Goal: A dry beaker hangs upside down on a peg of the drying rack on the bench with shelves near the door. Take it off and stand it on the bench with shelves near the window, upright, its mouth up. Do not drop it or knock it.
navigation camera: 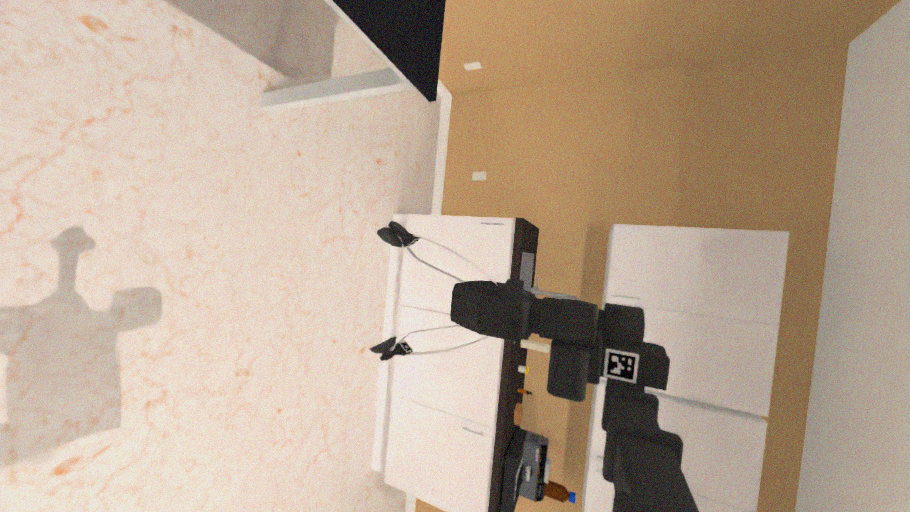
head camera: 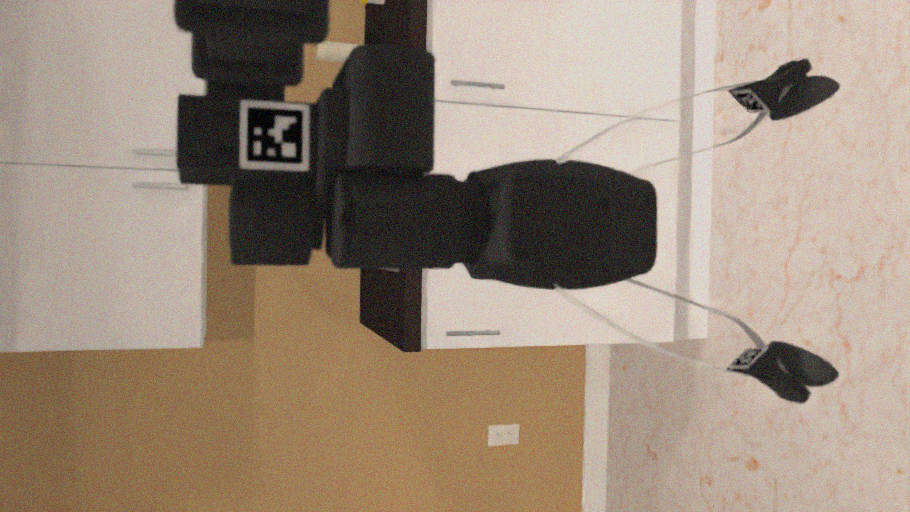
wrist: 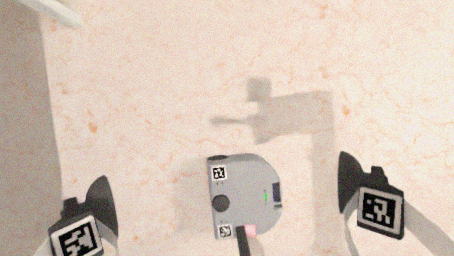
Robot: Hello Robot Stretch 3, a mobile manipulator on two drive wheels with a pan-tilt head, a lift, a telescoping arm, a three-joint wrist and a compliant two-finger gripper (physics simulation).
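Pixels of known places: gripper, fingertip midpoint: (navigation camera: 376,289) (head camera: 826,231) (wrist: 226,184); robot's base at its link origin: (wrist: 221,188).
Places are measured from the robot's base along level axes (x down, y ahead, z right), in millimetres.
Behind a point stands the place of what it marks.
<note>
My gripper (head camera: 803,231) {x -971, y -21, z 374 mm} (navigation camera: 389,291) {x -971, y -21, z 374 mm} (wrist: 226,184) {x -971, y -21, z 374 mm} is open, with its two fingers wide apart and no object between them. It hangs above the floor, in front of white base cabinets in the head and navigation views. The beaker and the drying rack do not show in any view. Part of a black bench top (navigation camera: 407,38) {x -763, y 579, z 705 mm} with a pale frame below it shows at the top of the navigation view; I cannot tell which of the two benches it is.
White base cabinets (head camera: 547,57) {x -548, y -527, z 1668 mm} (navigation camera: 439,369) {x -482, y -745, z 1660 mm} carry a dark counter (head camera: 391,318) {x -911, y 137, z 1813 mm} (navigation camera: 526,234) {x -911, y 121, z 1811 mm}. A grey device (navigation camera: 533,468) {x -1065, y -1338, z 1915 mm} and a brown bottle (navigation camera: 555,490) {x -1205, y -1446, z 1941 mm} show there. White wall cabinets (head camera: 95,254) {x -1626, y -19, z 1973 mm} (navigation camera: 700,267) {x -1799, y 11, z 1974 mm} hang above. My grey base (wrist: 250,195) {x -160, y -124, z 17 mm} shows low in the wrist view.
</note>
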